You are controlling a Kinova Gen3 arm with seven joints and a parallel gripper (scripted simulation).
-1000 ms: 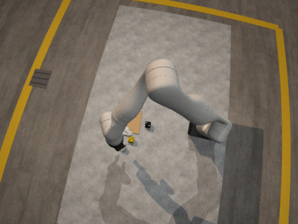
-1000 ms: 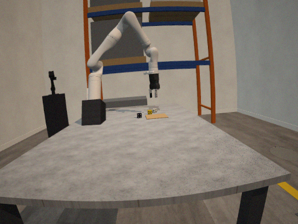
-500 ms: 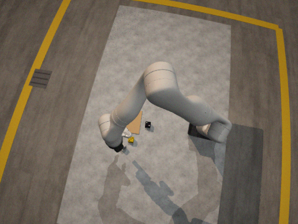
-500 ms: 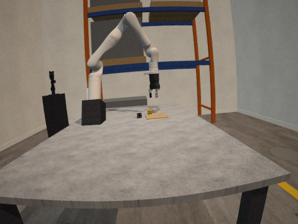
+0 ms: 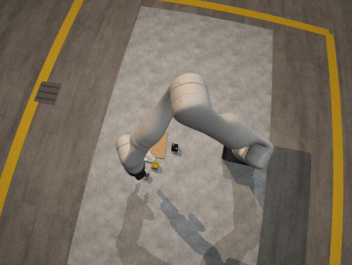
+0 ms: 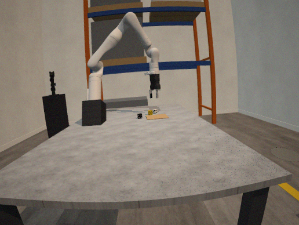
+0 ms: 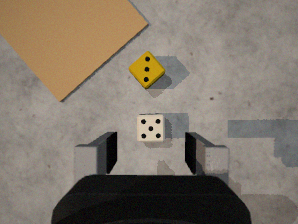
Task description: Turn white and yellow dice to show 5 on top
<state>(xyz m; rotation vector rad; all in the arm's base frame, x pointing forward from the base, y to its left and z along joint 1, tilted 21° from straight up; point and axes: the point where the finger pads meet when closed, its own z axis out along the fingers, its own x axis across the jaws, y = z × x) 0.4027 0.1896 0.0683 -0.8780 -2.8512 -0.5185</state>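
My hand is 120 mm above the white die. From my hand the other things lie so: tan mat 170 mm to the right, 130 mm below, 10 mm ahead; black die 170 mm to the right, 120 mm below, 100 mm behind; yellow die 120 mm below, 60 mm to the right, 30 mm behind.
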